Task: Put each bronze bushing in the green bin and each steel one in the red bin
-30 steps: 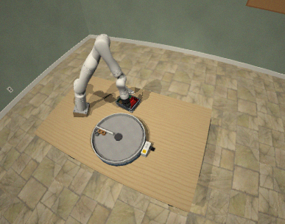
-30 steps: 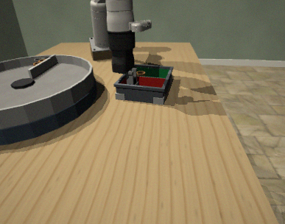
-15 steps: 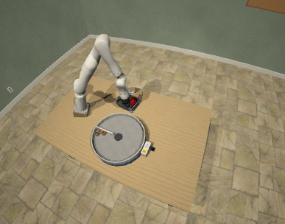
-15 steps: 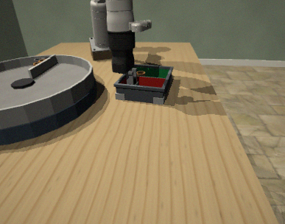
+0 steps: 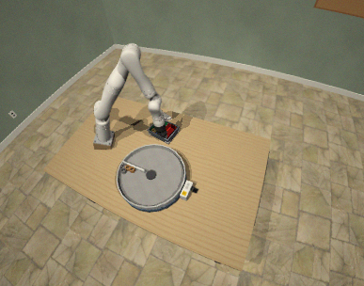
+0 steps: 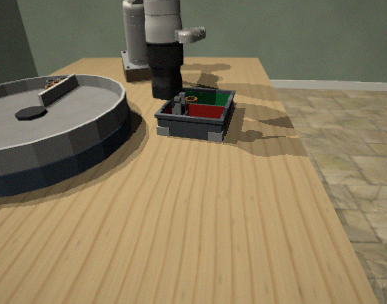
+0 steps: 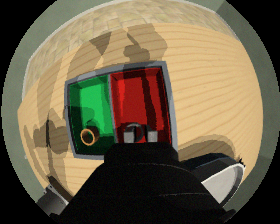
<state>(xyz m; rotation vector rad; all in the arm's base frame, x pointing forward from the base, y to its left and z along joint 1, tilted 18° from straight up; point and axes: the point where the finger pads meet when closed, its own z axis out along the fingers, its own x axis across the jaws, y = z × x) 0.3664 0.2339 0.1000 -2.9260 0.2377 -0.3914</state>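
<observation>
Right now the bin is 4 cm behind my hand and 4 cm to the left of it. The rest, counted from my hand: grey turntable 11 cm ahead, 31 cm to the right, 2 cm above.
</observation>
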